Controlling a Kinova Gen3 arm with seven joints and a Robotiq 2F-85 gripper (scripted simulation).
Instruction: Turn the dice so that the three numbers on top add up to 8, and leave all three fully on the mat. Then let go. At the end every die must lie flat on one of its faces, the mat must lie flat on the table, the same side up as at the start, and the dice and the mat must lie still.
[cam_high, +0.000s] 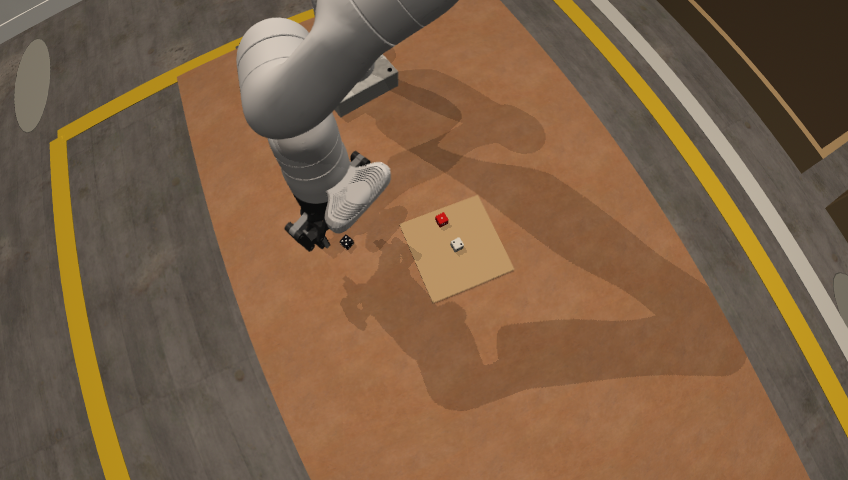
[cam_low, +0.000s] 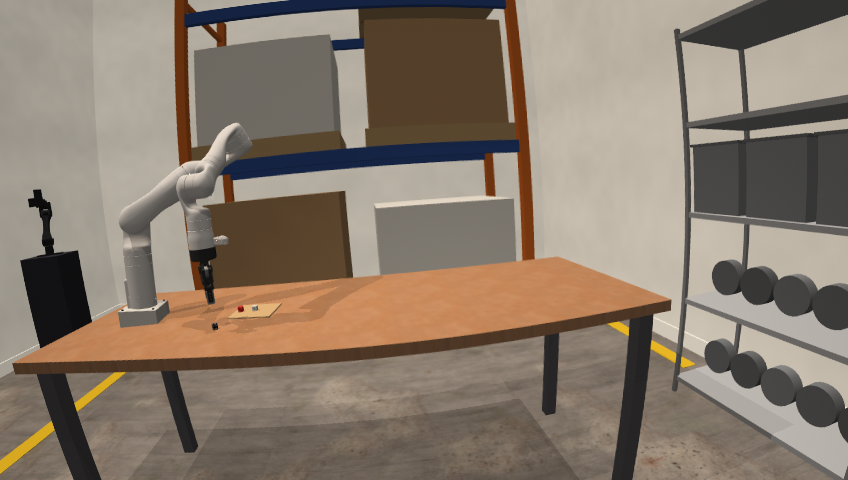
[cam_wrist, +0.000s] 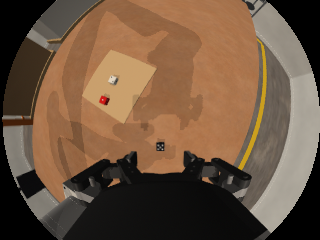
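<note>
My hand is 90 mm above the black die. Also, from my hand: red die 60 mm ahead, 140 mm to the left, 80 mm below; tan mat 110 mm ahead, 140 mm to the left, 90 mm below; white die 110 mm ahead, 140 mm to the left, 80 mm below.
</note>
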